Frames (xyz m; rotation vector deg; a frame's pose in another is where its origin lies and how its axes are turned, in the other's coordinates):
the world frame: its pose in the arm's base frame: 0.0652 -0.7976 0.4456 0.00 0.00 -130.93
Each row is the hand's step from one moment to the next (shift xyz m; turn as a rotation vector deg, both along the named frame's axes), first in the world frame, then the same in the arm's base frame.
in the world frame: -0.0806 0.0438 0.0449 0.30 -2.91 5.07
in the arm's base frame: 0.0859 0.0322 0.0449 -2.40 1.68 5.07
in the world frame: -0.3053 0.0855 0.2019 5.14 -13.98 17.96
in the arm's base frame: 0.2646 0.1746 0.2019 -13.93 5.28 17.96
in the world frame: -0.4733 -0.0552 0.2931 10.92 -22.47 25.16
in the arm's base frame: 0.2684 0.3937 0.2931 -24.13 6.47 25.16
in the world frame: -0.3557 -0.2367 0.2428 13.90 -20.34 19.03
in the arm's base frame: 0.0542 0.4238 0.2428 -24.47 2.82 19.03
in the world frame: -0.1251 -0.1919 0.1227 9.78 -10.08 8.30
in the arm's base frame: -0.0630 0.2202 0.1227 -14.02 -0.79 8.30
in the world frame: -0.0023 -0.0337 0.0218 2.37 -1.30 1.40
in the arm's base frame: -0.0240 0.0238 0.0218 -2.53 -0.94 1.40
